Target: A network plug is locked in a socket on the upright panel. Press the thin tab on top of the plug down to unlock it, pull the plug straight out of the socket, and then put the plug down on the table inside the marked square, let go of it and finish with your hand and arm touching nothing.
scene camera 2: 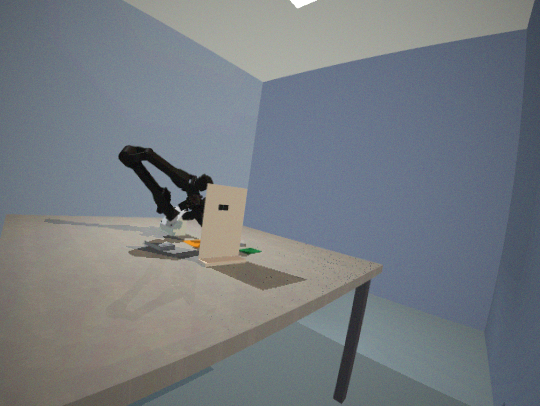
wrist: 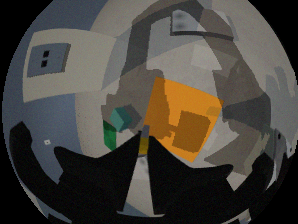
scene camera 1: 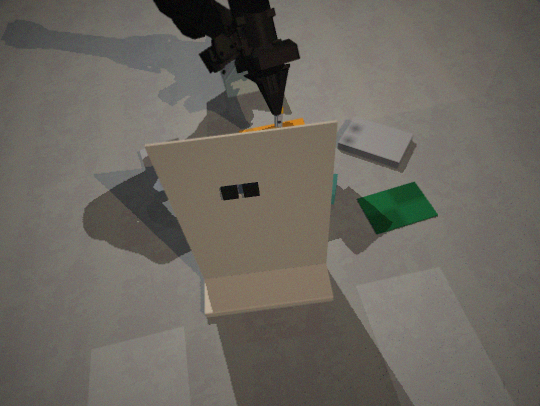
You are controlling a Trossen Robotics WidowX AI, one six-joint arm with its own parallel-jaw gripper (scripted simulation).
Labels:
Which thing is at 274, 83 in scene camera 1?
The gripper.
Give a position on a beige upright panel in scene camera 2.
224, 210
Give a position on a beige upright panel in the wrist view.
64, 61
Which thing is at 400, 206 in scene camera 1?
A green square.

